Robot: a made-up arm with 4 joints.
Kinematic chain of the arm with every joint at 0, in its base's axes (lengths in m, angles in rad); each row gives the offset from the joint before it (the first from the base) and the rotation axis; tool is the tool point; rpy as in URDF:
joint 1: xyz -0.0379 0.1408 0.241 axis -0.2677 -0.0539 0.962
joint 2: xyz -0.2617 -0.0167 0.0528 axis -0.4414 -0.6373 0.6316
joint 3: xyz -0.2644 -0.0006 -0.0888 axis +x
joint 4: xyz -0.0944 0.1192 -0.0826 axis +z
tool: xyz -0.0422 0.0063 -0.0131 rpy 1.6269 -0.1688 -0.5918
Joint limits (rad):
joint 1: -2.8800..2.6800
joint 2: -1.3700..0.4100
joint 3: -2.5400..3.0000
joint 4: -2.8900..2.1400
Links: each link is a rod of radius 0.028 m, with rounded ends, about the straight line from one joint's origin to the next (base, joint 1, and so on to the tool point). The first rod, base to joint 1, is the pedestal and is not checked.
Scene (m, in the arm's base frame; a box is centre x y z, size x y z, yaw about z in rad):
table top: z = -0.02
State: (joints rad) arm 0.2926 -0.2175 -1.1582 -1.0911
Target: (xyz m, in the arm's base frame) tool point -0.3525 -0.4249 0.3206
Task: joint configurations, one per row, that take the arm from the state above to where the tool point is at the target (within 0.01 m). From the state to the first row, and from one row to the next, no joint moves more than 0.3 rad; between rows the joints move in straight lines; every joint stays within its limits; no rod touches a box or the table.
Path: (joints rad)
1: 0.5561 -0.3402 -1.0542 -1.1916
2: 0.8197 -0.4629 -0.9502 -1.2922
3: 1.0832 -0.5856 -0.8463 -1.3927
4: 1.3467 -0.7083 -0.7423 -1.4932
5: 1.6102 -0.8310 -0.6383 -1.5937

